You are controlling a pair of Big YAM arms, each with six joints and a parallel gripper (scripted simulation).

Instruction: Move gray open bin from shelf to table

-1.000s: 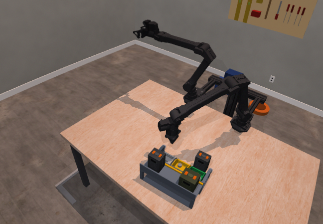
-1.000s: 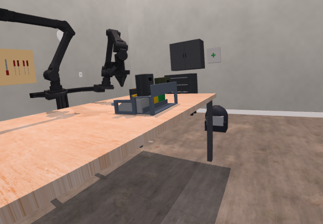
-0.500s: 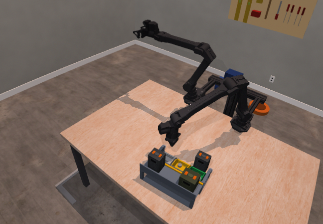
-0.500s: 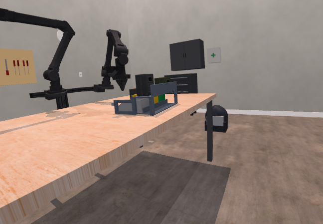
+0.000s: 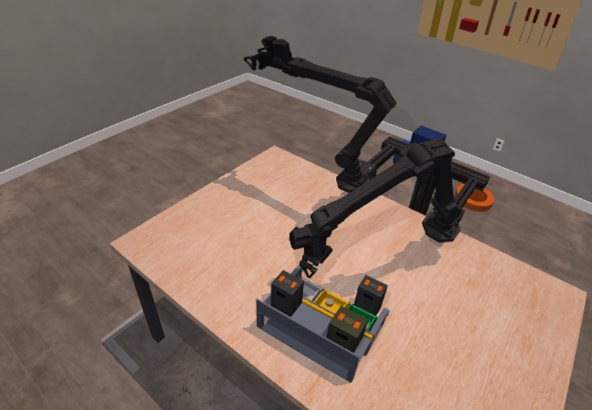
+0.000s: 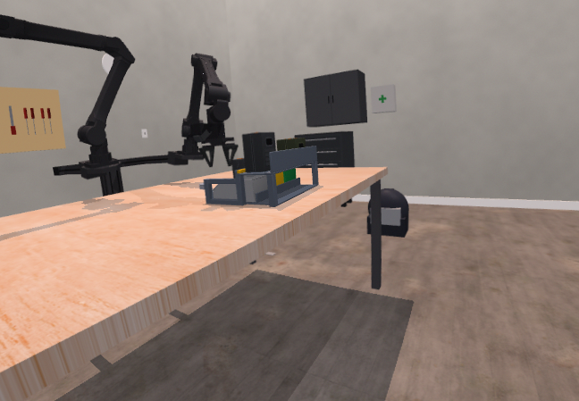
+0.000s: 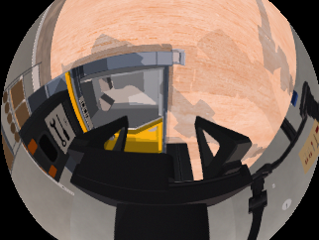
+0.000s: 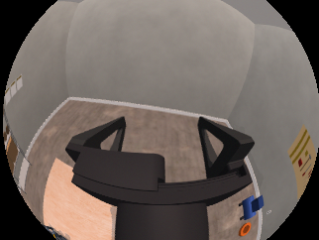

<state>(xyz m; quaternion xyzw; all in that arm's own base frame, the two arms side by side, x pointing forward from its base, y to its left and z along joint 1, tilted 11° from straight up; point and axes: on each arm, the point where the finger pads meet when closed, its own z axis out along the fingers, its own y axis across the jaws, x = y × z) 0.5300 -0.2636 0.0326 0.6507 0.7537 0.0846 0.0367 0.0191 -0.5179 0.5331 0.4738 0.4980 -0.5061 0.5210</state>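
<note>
Now: left hand 80 mm short of the gray open bin, 10 mm to the right of it and 80 mm above it. Round my left hand: yellow bin: 60 mm ahead, 120 mm to the left, 80 mm below; then gray shelf: 90 mm ahead, 130 mm to the left, 60 mm below; then green bin: 50 mm ahead, 230 mm to the left, 80 mm below.
</note>
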